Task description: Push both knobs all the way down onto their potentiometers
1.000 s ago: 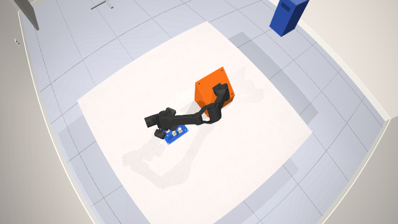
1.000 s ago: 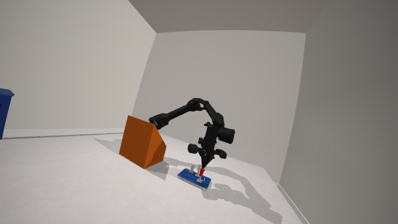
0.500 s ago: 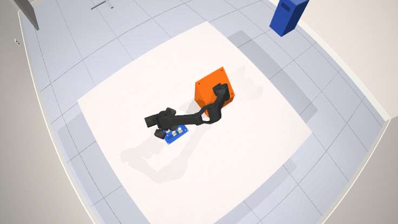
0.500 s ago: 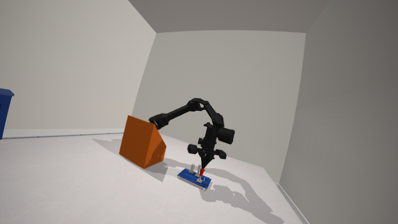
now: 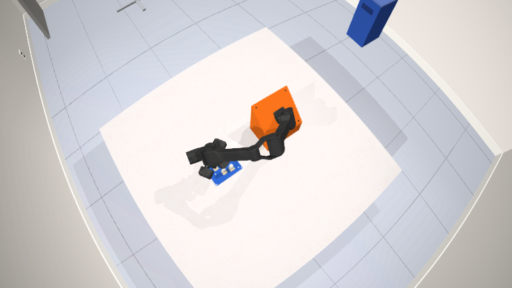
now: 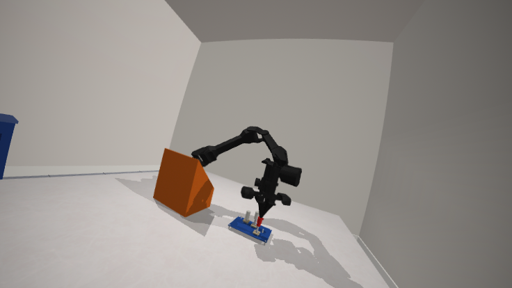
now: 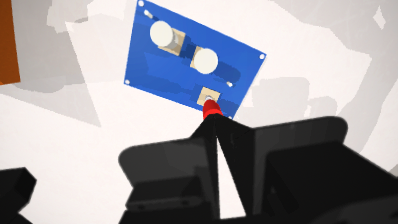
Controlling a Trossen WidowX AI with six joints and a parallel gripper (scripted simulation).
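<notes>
The red knob is 1 cm below my gripper tip. Round my gripper tip: white knob: 6 cm behind, 5 cm to the left, 3 cm below.
</notes>
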